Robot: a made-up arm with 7 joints.
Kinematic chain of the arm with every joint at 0, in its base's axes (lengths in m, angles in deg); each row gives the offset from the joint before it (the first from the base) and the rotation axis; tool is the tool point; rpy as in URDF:
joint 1: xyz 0 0 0.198 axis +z
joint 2: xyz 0 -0.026 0.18 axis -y
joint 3: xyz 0 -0.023 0.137 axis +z
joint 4: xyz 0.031 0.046 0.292 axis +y
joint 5: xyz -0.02 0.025 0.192 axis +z
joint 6: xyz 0 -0.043 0.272 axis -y
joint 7: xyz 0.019 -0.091 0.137 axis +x
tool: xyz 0 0 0 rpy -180 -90 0
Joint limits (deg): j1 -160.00..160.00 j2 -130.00..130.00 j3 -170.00..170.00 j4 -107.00..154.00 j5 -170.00..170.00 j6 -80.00..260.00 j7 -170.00..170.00
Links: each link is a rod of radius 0.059 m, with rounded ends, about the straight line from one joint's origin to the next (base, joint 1, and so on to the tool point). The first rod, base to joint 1, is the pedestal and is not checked.
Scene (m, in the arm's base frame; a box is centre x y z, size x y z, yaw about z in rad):
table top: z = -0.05
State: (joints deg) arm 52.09 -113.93 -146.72 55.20 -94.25 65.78 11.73
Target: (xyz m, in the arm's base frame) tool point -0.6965 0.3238 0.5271
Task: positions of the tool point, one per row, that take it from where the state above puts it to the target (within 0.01 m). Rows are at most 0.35 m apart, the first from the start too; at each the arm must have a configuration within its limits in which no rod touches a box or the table.
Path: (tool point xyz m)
1: 0.7445 0.6413 0.1890
2: 0.5289 0.8289 0.1757
3: 0.2420 0.9429 0.1967
4: -0.0779 0.9487 0.2528
5: -0.3762 0.8325 0.3364
6: -0.5965 0.6096 0.4338
7: -0.6965 0.3239 0.5271

